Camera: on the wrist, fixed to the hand. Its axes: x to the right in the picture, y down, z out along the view.
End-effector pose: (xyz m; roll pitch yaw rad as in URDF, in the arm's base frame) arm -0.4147 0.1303 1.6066 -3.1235 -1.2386 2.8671
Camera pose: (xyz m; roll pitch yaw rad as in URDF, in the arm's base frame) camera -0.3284 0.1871 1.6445 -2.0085 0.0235 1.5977
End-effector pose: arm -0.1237 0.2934 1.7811 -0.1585 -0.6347 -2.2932
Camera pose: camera -0.1183 0.2036 1.7178 -0.7511 -0.1380 -0.7136
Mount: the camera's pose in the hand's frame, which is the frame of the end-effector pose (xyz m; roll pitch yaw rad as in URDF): 0.0138 0.0767 -0.0777 -0.0991 -0.2743 1.4933
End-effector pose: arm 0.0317 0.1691 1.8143 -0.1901 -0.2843 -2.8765
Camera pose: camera 0.0102 0.1004 1.7310 -0.3988 -0.1023 -1.3538
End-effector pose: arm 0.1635 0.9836 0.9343 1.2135 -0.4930 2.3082
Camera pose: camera 0.0958 0.9100 0.9802 -1.5148 -1.1451 -1.0330
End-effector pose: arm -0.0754 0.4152 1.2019 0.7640 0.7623 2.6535
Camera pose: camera -0.1335 0.3225 1.1902 0.9880 -0.6067 -2.9667
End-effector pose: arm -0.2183 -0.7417 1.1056 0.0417 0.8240 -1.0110
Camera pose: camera -0.1746 -0.6609 1.0449 0.7384 -0.1570 0.2738
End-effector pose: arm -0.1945 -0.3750 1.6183 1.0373 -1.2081 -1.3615
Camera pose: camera -0.0950 -0.3335 1.6406 -1.5913 -0.4244 1.4967
